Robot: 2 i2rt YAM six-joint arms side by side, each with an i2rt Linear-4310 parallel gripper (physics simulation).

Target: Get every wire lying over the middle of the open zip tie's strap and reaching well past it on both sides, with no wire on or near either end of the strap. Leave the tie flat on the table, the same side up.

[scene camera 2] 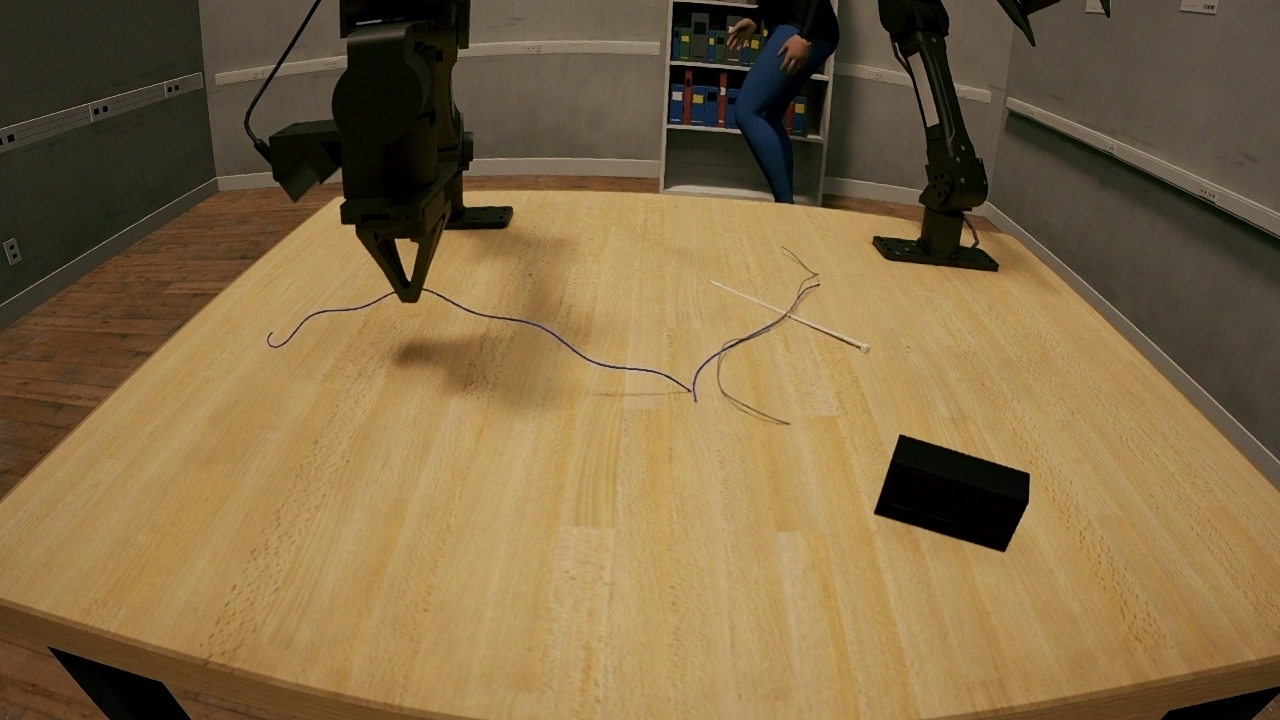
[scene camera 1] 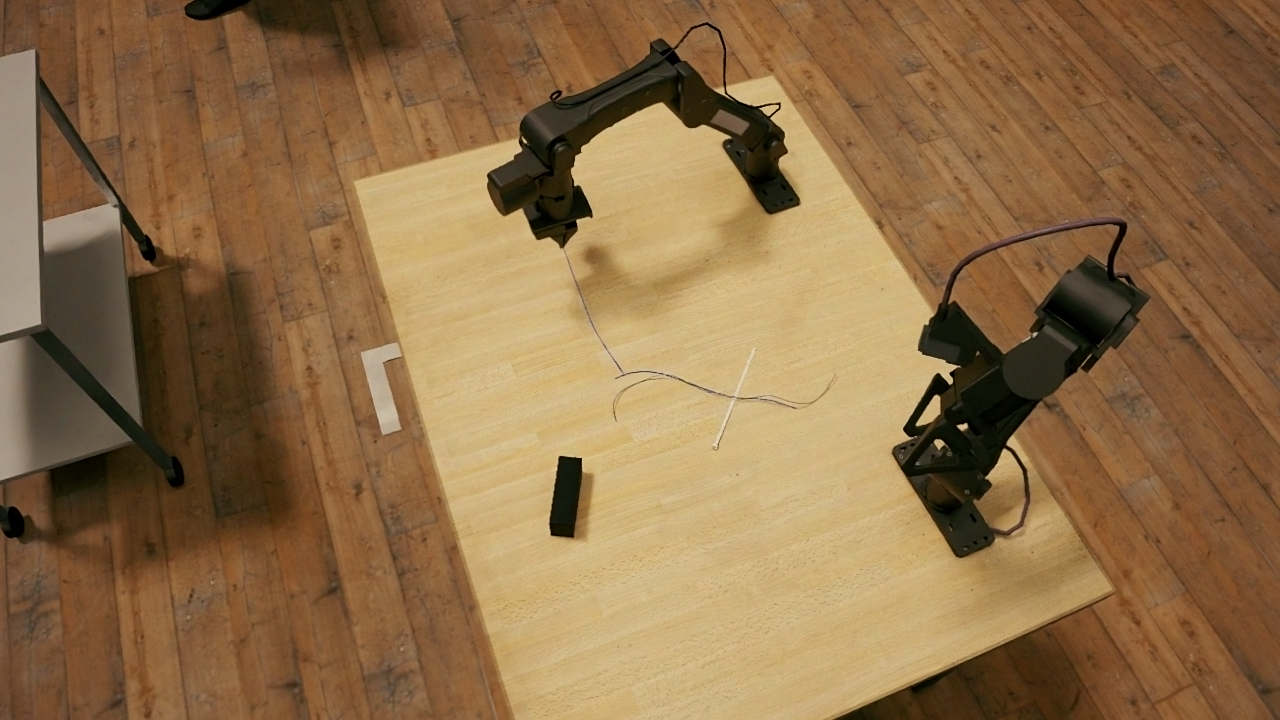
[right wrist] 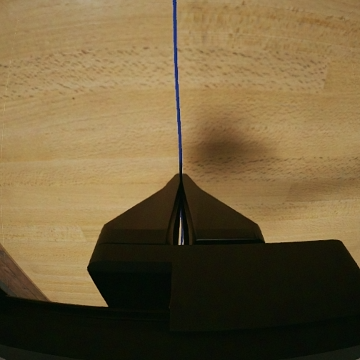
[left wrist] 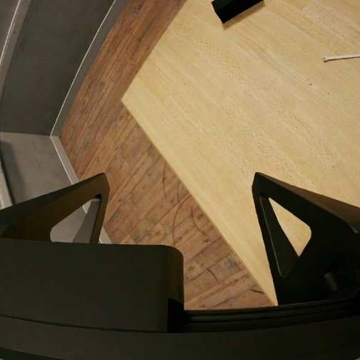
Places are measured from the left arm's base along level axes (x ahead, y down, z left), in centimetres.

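Pixels of known places: left gripper, between the fingertips: [scene camera 2: 1069, 29] [scene camera 1: 905, 452]; right gripper, between the fingertips: [scene camera 2: 410, 301] [scene camera 1: 561, 245]; left arm's base, origin of its link: [scene camera 2: 936, 257] [scene camera 1: 941, 495]; right arm's base, origin of its link: [scene camera 1: 759, 173].
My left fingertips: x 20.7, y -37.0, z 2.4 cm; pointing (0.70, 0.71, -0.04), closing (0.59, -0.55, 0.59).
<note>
For each thing: its top centre in the pictures, then the offset to it from my left fingertips. "spot": a spot on its surface instead.
- white zip tie, a spot on its surface: [scene camera 2: 827, 332] [scene camera 1: 722, 422] spot: dx +5.5, dy +36.7, dz -27.2 cm
- blue wire, a spot on its surface: [scene camera 2: 545, 328] [scene camera 1: 583, 302] spot: dx +19.0, dy +30.2, dz -53.5 cm
- black block, centre of its top: [scene camera 2: 964, 466] [scene camera 1: 565, 489] dx +33.6, dy +32.0, dz -24.2 cm
The white zip tie [scene camera 1: 725, 419] [scene camera 2: 827, 332] [left wrist: 345, 57] lies flat, its head toward the bottom in scene camera 1. A blue wire [scene camera 1: 682, 382] [scene camera 2: 760, 332] and a thin dark wire [scene camera 2: 719, 371] cross the strap near its middle and reach past both sides; both strap ends look free of wire. My right gripper [scene camera 1: 563, 244] [scene camera 2: 409, 299] [right wrist: 180, 181] is shut on another blue wire [scene camera 1: 588, 313] [scene camera 2: 546, 328] [right wrist: 177, 90], raised above the table. That wire's lower end is left of the tie in both scene views, apart from the strap. My left gripper [scene camera 2: 1070, 30] [left wrist: 180, 180] is open and empty, away from the tie.
A black block [scene camera 1: 565, 497] [scene camera 2: 957, 492] [left wrist: 235, 7] lies on the table, at the lower left in scene camera 1. A white cart [scene camera 1: 17, 179] stands beside the table. A person [scene camera 2: 765, 125] and a bookshelf [scene camera 2: 664, 134] are beyond the far edge in scene camera 2.
</note>
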